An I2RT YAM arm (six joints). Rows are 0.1 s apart.
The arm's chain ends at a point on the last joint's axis. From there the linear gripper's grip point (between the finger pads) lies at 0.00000 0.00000 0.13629 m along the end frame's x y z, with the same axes.
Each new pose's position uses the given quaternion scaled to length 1; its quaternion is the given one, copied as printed.
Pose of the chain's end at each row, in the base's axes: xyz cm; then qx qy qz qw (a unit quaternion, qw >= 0):
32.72, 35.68, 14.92, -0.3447, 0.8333, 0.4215, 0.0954
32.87, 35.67, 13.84, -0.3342, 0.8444, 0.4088, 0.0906
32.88, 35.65, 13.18, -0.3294, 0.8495, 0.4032, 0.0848
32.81, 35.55, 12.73, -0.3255, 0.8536, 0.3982, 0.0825
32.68, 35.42, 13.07, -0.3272, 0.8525, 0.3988, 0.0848
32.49, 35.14, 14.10, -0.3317, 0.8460, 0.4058, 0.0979
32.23, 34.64, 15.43, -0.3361, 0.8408, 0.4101, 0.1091
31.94, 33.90, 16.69, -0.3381, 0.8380, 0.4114, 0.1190
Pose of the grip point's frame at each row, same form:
30.93, 46.15, 6.38, -0.3447, 0.8333, 0.4215, 0.0954
31.23, 45.90, 4.99, -0.3342, 0.8444, 0.4088, 0.0906
31.22, 45.75, 4.18, -0.3294, 0.8495, 0.4032, 0.0848
31.20, 45.55, 3.61, -0.3255, 0.8536, 0.3982, 0.0825
31.09, 45.44, 3.97, -0.3272, 0.8525, 0.3988, 0.0848
31.08, 45.38, 5.22, -0.3317, 0.8460, 0.4058, 0.0979
30.97, 45.04, 6.71, -0.3361, 0.8408, 0.4101, 0.1091
30.87, 44.39, 8.06, -0.3381, 0.8380, 0.4114, 0.1190

